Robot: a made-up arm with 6 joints. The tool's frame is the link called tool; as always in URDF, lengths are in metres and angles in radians.
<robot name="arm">
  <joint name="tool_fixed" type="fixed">
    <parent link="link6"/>
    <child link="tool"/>
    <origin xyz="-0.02 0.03 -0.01" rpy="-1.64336 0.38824 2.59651"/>
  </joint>
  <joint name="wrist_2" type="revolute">
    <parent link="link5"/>
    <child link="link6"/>
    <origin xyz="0.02 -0.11 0" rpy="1.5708 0 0"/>
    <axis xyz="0 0 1"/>
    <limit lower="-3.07" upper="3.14"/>
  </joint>
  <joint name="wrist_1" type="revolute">
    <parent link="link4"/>
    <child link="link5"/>
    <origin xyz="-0.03 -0.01 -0.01" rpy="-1.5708 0 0"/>
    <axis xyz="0 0 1"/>
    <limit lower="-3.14" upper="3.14"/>
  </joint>
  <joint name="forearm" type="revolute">
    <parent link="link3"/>
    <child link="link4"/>
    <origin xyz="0.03 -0.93 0.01" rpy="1.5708 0 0"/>
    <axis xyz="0 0 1"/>
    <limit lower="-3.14" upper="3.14"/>
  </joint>
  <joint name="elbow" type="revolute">
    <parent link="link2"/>
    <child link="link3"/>
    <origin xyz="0.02 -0.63 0.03" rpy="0 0 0"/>
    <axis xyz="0 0 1"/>
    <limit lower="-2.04" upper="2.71"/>
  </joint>
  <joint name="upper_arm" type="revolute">
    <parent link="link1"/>
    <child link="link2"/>
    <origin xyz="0 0.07 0.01" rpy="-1.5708 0 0"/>
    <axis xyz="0 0 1"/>
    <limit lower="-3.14" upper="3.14"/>
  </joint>
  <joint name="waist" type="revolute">
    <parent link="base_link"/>
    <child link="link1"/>
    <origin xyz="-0.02 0.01 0.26" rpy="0 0 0"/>
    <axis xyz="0 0 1"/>
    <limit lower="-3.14" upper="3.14"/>
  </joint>
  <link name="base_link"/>
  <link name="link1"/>
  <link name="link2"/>
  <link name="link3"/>
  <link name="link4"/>
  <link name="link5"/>
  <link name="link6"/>
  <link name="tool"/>
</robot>
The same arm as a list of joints. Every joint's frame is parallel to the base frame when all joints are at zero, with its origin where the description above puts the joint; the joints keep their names.
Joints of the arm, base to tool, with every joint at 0 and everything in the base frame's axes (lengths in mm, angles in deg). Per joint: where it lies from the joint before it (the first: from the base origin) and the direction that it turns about. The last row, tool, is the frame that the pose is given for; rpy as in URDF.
waist: xyz -20.0 10.0 260.0 axis +z
upper_arm: xyz 0.0 70.0 10.0 axis +y
elbow: xyz 20.0 30.0 630.0 axis +y
forearm: xyz 30.0 10.0 930.0 axis +z
wrist_1: xyz -30.0 -10.0 -10.0 axis +y
wrist_2: xyz 20.0 0.0 110.0 axis +z
tool: xyz -20.0 30.0 -10.0 rpy -94.16 22.24 148.77
Joint limits (deg, base to tool): -179.91..179.91 -179.91..179.91 -116.88..155.27 -179.91..179.91 -179.91..179.91 -175.90..179.91

